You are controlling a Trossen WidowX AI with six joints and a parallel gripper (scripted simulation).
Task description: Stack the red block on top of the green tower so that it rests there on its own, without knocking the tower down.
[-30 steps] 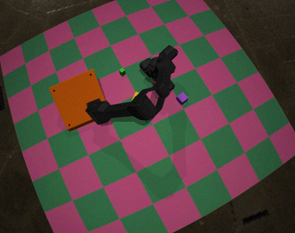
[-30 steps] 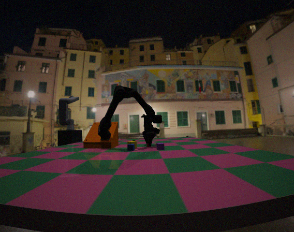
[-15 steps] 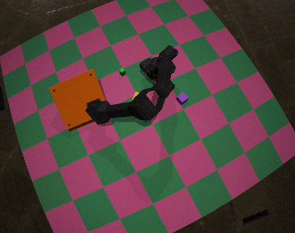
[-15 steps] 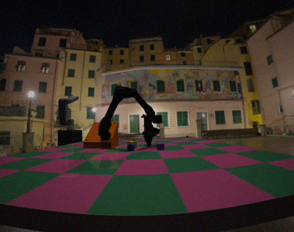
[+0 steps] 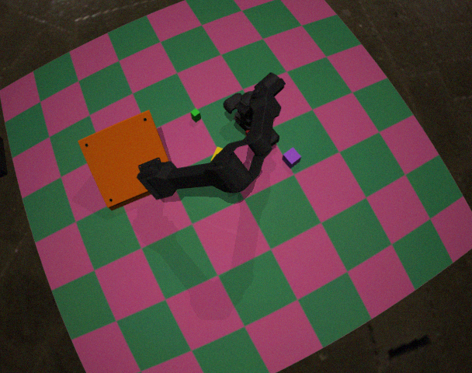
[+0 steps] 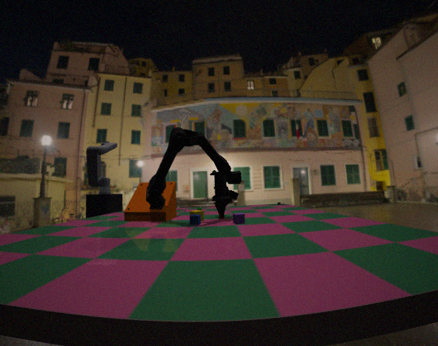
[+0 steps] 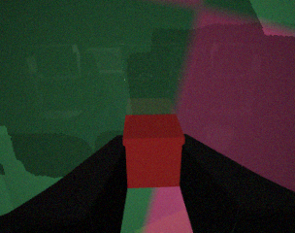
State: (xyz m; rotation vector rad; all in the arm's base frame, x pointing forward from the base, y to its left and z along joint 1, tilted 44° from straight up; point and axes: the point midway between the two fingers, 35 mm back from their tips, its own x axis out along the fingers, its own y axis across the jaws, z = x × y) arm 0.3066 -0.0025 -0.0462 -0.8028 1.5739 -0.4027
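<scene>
My gripper tip is now 11 cm past the yellow block, 5 cm to the left of it and 2 cm below it. Also, from my gripper tip: blue block 10 cm behind, 12 cm to the right, 1 cm above; then purple block 8 cm ahead, 12 cm to the right, 1 cm above; then red block right at my gripper tip.
</scene>
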